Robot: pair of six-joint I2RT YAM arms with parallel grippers.
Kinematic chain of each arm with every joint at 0, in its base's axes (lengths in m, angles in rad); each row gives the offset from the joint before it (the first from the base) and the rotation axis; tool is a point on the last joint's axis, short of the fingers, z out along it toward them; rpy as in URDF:
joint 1: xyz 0 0 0.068 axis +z
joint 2: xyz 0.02 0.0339 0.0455 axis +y
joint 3: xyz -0.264 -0.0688 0 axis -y
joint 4: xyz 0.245 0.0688 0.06 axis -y
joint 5: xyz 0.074 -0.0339 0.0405 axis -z
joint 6: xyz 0.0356 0 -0.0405 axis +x
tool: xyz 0 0 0 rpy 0 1.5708 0
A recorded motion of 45 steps. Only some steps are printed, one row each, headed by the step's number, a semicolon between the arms.
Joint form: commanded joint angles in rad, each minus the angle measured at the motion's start. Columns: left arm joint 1, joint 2, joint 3, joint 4, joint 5, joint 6; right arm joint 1, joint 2, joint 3, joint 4, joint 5, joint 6.
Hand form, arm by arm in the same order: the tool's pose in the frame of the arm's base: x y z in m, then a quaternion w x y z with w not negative. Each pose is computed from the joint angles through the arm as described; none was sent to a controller.
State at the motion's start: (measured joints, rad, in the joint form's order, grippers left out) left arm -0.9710 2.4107 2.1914 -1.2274 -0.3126 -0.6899; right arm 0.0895 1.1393 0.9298 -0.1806 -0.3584 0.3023
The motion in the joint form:
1: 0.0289 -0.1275 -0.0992 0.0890 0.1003 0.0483; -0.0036 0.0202 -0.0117 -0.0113 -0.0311 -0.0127
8: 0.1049 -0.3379 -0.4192 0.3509 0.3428 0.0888; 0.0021 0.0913 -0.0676 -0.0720 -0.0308 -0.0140
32: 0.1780 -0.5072 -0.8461 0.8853 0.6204 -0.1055; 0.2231 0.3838 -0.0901 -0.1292 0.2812 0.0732
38: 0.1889 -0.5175 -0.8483 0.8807 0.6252 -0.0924; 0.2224 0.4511 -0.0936 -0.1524 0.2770 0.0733
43: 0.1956 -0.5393 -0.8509 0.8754 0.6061 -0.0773; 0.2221 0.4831 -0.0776 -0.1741 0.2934 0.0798
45: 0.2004 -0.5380 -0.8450 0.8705 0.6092 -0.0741; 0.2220 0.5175 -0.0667 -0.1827 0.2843 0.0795
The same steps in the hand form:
1: 0.2828 -0.3761 0.2200 0.15896 0.13515 0.97793 -0.01131; 0.2616 0.0361 0.3103 0.48867 -0.01964 0.83296 0.25882
8: 0.2848 -0.3365 0.2285 0.13534 0.13247 0.97159 -0.14193; 0.2667 0.0381 0.2679 0.40808 -0.00232 0.87702 0.25359
32: 0.2820 -0.3017 0.1996 0.12460 0.04931 0.93323 -0.33336; 0.2799 0.0934 0.1773 0.25543 0.01913 0.95775 0.13082
38: 0.2840 -0.2976 0.2027 0.12815 0.05138 0.93225 -0.33443; 0.2806 0.0935 0.1565 0.21194 0.02115 0.96992 0.11783
43: 0.2845 -0.2933 0.2099 0.14322 0.05313 0.93110 -0.33123; 0.2834 0.0937 0.1508 0.19705 0.02717 0.97438 0.10493
45: 0.2862 -0.2924 0.2109 0.14338 0.05288 0.93098 -0.33155; 0.2860 0.0948 0.1437 0.18075 0.02676 0.97766 0.10384

